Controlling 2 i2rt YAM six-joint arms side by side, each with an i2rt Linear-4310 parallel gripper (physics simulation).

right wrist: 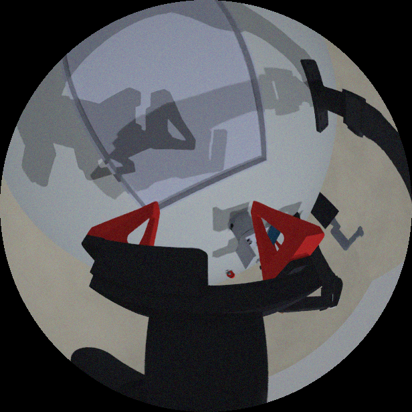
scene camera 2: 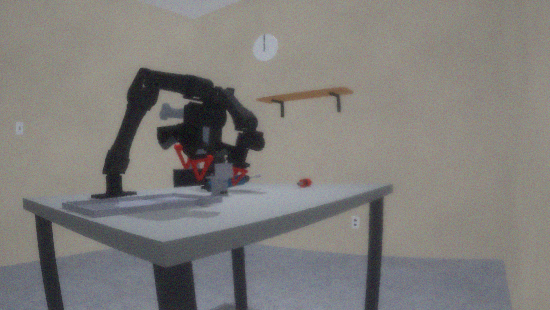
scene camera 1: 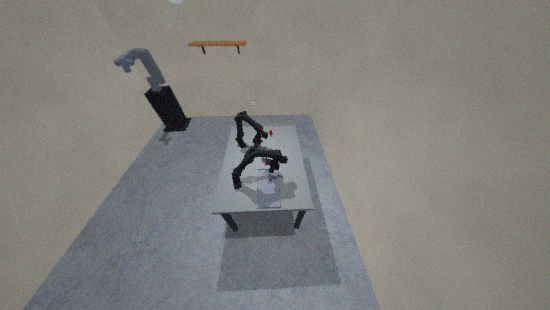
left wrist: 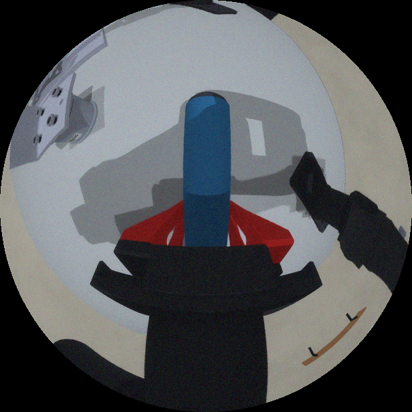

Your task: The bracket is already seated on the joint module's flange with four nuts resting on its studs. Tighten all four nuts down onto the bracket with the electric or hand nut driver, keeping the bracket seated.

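Note:
My left gripper [left wrist: 206,205] [scene camera 2: 240,175] is shut on the blue driver [left wrist: 207,145] [right wrist: 273,234]. In scene camera 2 the driver lies roughly level, low over the table, its thin shaft pointing right. The grey bracket [left wrist: 59,112] [scene camera 2: 223,171] sits on the joint module [left wrist: 82,117] [right wrist: 241,222], left of the driver in the left wrist view. Several nuts show on its plate, including one nut [left wrist: 52,120]; how far down they sit cannot be told. My right gripper [right wrist: 205,206] [scene camera 2: 194,171] is open and empty above the table, near the tray. The driver's shaft is hidden in the left wrist view.
A red driver [scene camera 2: 304,183] [right wrist: 230,274] lies on the table [scene camera 2: 300,205], beyond the bracket in the right wrist view. A shallow grey tray [right wrist: 262,125] [scene camera 2: 95,212] lies on the table. A black arm base [left wrist: 310,187] stands right of the blue driver in the left wrist view.

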